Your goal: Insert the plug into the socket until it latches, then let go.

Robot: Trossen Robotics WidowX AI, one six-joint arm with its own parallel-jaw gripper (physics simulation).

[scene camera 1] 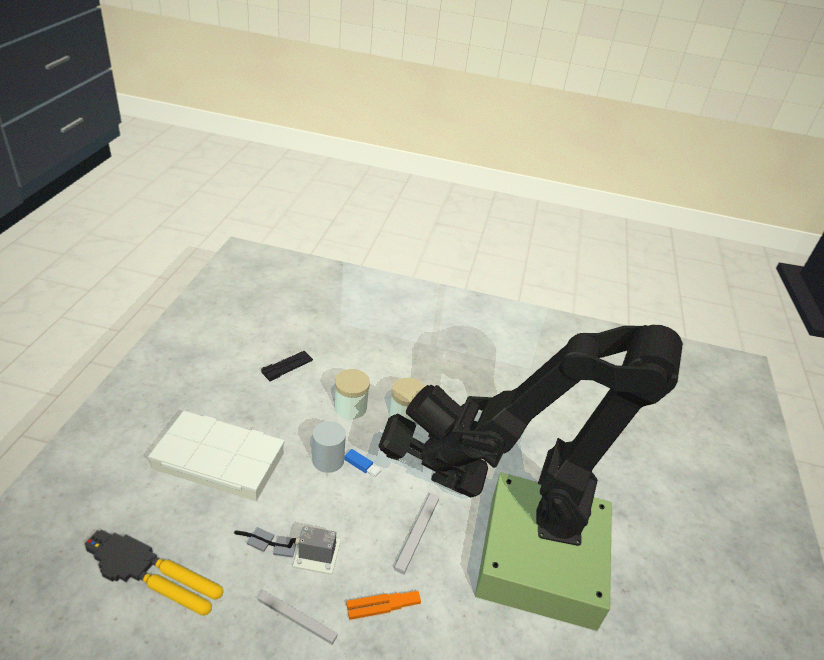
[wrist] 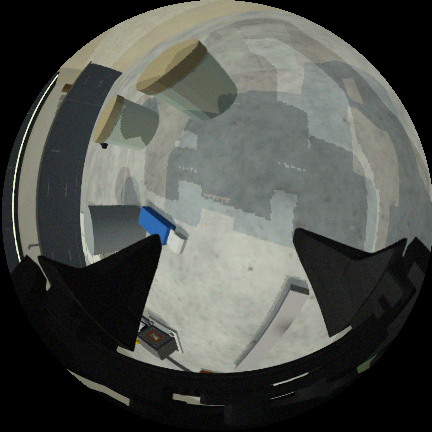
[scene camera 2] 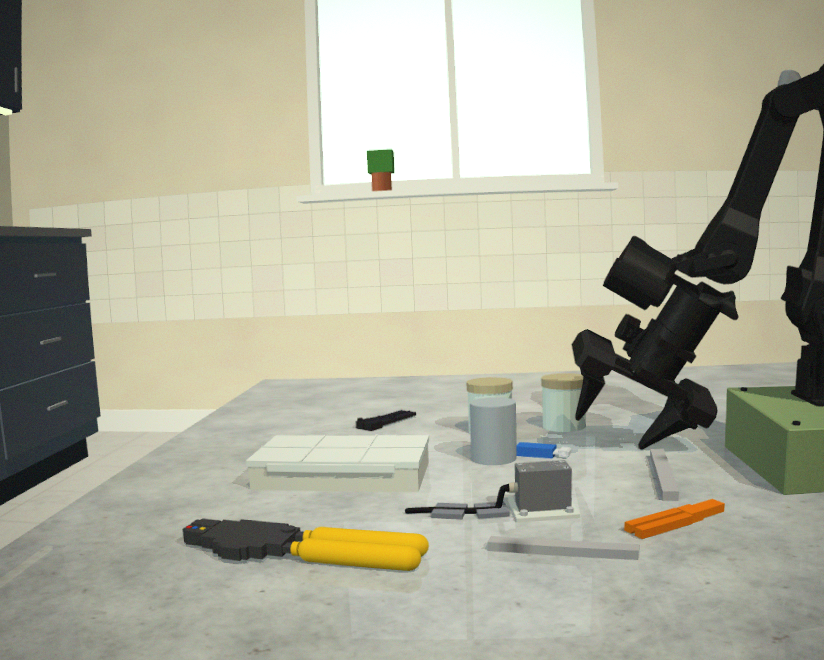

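Seen in the pictures: gripper, fingertip midpoint: (scene camera 1: 410, 466) (wrist: 228, 238) (scene camera 2: 608, 433); arm's base, link origin: (scene camera 1: 559, 523).
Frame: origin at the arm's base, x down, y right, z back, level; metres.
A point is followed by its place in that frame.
The plug (scene camera 1: 359, 460) @[x 0.058, y 0.096, z -0.330 m] (scene camera 2: 536, 450) @[x 0.062, y 0.088, z -0.333 m] (wrist: 156, 225) @[x 0.058, y 0.099, z -0.322 m], a blue block with a white tip, lies flat on the table beside a grey cylinder. The socket (scene camera 1: 316, 544) @[x 0.026, y -0.097, z -0.356 m] (scene camera 2: 543, 486) @[x 0.042, y -0.100, z -0.359 m] (wrist: 159, 342) @[x 0.042, y -0.070, z -0.341 m] is a dark grey box on a white base plate, with a black cable at its side; the wrist view shows an orange-edged opening on its top face. My gripper (scene camera 1: 424, 466) @[x 0.048, y 0.095, z -0.242 m] (scene camera 2: 610, 432) @[x 0.048, y 0.095, z -0.242 m] (wrist: 228, 238) @[x 0.048, y 0.095, z -0.242 m] is open and empty, low above the table, to the right of the plug in both scene views. In the wrist view the plug's white tip shows near the left fingertip.
The grey cylinder (scene camera 1: 328, 446) @[x 0.002, y 0.067, z -0.379 m] (scene camera 2: 492, 431) @[x 0.029, y 0.067, z -0.389 m] (wrist: 116, 229) @[x 0.029, y 0.095, z -0.357 m] stands against or very near the plug's blue end. Two lidded jars (scene camera 2: 489, 386) @[x 0.001, y 0.194, z -0.377 m] (wrist: 192, 82) @[x 0.022, y 0.203, z -0.254 m] stand behind. Grey bars (scene camera 1: 416, 532) @[x 0.060, y -0.023, z -0.213 m] (scene camera 1: 297, 616) @[x 0.062, y -0.191, z -0.358 m], an orange clip (scene camera 1: 383, 604) @[x 0.061, y -0.150, z -0.243 m], yellow-handled pliers (scene camera 1: 127, 555) @[x 0.055, y -0.154, z -0.622 m] and a white box (scene camera 1: 216, 450) @[x 0.037, y 0.045, z -0.564 m] lie around.
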